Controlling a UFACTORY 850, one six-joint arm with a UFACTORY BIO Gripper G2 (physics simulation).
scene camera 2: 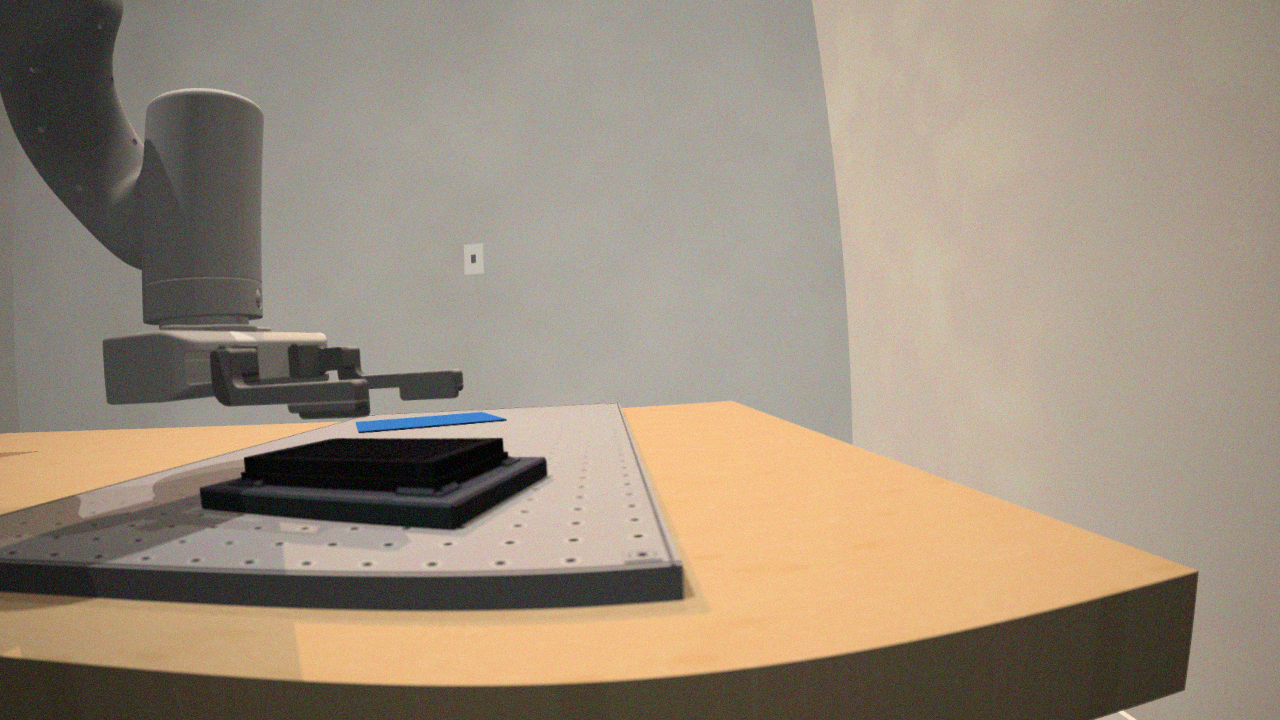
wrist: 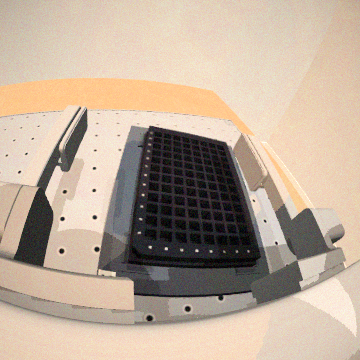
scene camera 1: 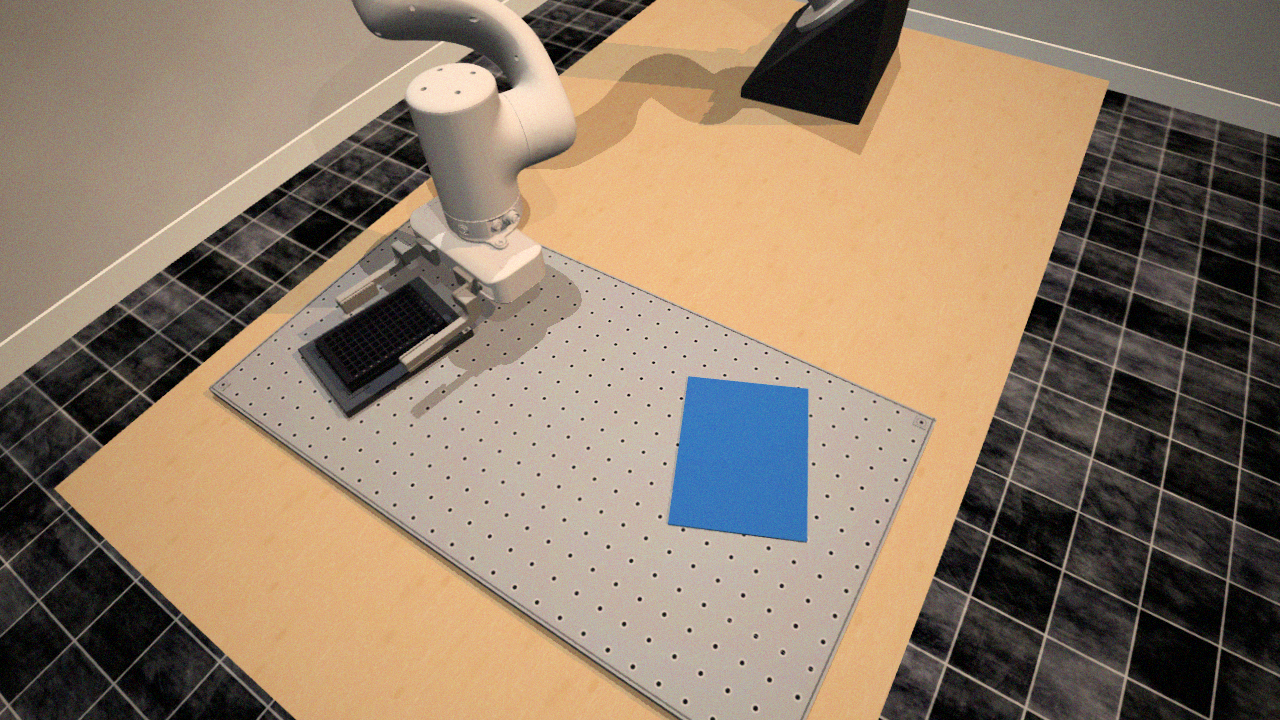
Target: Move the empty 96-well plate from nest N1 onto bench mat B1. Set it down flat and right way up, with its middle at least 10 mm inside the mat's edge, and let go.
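The black 96-well plate [scene camera 1: 380,335] [scene camera 2: 358,463] [wrist: 192,195] sits flat, wells up, in the dark grey nest N1 [scene camera 1: 351,405] [scene camera 2: 331,506] [wrist: 200,283] at the left of the pegboard in scene view 1. My gripper [scene camera 1: 372,335] [scene camera 2: 413,390] [wrist: 162,149] is open and empty. Its fingers are level, with a visible gap above the plate in scene view 2. In the wrist view the plate shows between the fingers, nearer the right one. The blue bench mat B1 [scene camera 1: 741,461] [scene camera 2: 429,421] lies flat at the right of the pegboard in scene view 1, with no plate on it.
The grey perforated pegboard [scene camera 1: 537,465] [scene camera 2: 617,528] [wrist: 80,235] bears the nest and mat and lies on a wooden table [scene camera 1: 895,223] [scene camera 2: 805,537]. The black arm base [scene camera 1: 832,67] stands at the table's back in scene view 1. A wall rises beyond the table.
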